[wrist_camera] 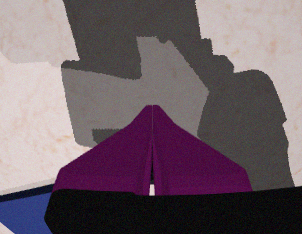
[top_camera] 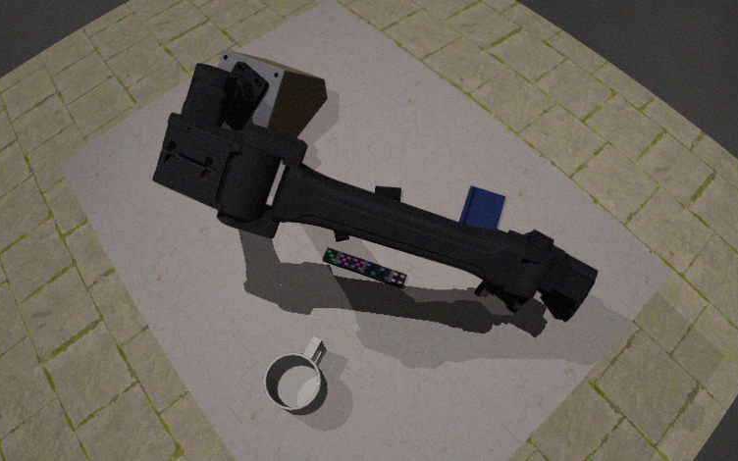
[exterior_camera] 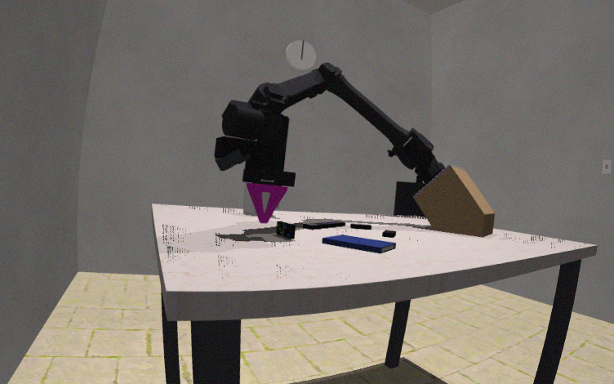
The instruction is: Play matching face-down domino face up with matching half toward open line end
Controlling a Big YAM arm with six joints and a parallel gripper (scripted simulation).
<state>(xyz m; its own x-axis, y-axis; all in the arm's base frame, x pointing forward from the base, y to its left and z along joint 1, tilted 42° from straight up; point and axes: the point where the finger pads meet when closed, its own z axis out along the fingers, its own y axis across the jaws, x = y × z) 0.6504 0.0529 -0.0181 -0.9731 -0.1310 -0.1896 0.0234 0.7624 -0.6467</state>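
Now: the domino 5 cm behind my hand and 2 cm below it. Also, from my hand: blue book: 14 cm behind, 12 cm to the left, 3 cm below; mug: 36 cm to the right, 17 cm behind, 1 cm above.
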